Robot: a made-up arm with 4 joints.
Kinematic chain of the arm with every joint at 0, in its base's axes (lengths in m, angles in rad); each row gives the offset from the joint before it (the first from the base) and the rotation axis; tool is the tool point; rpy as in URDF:
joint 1: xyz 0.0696 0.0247 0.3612 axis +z
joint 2: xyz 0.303 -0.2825 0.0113 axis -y
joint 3: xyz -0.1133 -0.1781 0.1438 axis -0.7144 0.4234 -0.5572
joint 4: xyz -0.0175 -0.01 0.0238 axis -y
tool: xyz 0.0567 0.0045 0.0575 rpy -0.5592 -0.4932 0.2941
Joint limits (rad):
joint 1: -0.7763..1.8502
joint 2: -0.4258..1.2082
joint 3: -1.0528..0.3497
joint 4: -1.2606..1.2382
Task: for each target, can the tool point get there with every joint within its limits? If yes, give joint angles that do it. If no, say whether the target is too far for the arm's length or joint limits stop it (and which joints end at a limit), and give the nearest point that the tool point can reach.
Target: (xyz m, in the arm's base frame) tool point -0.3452 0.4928 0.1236
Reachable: no: joint limits stop it (at a limit: joint 1, joint 2, joint 3, joint 4) | nearest point -0.2178 -0.2992 0.3190 | short by 0.826 m
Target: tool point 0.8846 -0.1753 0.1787
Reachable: no: too far | nearest point 0.6122 -0.1084 0.2788 | short by 0.298 m
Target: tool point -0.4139 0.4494 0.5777
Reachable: no: joint limits stop it (at a limit: joint 1, joint 3, joint 4) | nearest point -0.2168 -0.3003 0.4332 | short by 0.789 m
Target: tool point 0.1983 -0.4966 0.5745
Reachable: yes | joints -0.0822 0.1632 -0.9105 0.0731
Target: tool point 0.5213 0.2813 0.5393
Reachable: yes | joints 1.6193 0.1007 -0.1616 -0.7745
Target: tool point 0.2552 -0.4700 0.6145
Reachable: yes | joints 0.0106 -0.0201 -0.3995 0.5837
